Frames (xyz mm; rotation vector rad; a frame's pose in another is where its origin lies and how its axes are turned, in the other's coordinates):
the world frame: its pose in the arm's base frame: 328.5 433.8 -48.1 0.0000 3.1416 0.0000
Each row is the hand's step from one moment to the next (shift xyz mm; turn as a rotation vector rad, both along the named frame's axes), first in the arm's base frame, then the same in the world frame.
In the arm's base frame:
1: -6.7 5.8 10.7 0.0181 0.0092 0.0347
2: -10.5 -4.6 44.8 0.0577 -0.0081 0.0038
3: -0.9 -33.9 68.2 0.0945 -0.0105 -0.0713
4: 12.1 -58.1 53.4 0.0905 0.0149 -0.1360
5: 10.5 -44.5 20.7 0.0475 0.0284 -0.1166
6: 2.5 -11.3 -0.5 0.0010 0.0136 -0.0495
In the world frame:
1: 6.7 5.8 -10.7 -0.0181 0.0092 -0.0347
2: 10.5 -4.6 -44.8 -0.0577 -0.0081 -0.0038
3: 0.9 -33.9 -68.2 -0.0945 -0.0105 0.0713
4: -12.1 -58.1 -53.4 -0.0905 0.0149 0.1360
5: -10.5 -44.5 -20.7 -0.0475 0.0284 0.1166
6: -2.5 -11.3 0.5 -0.0010 0.0136 0.0495

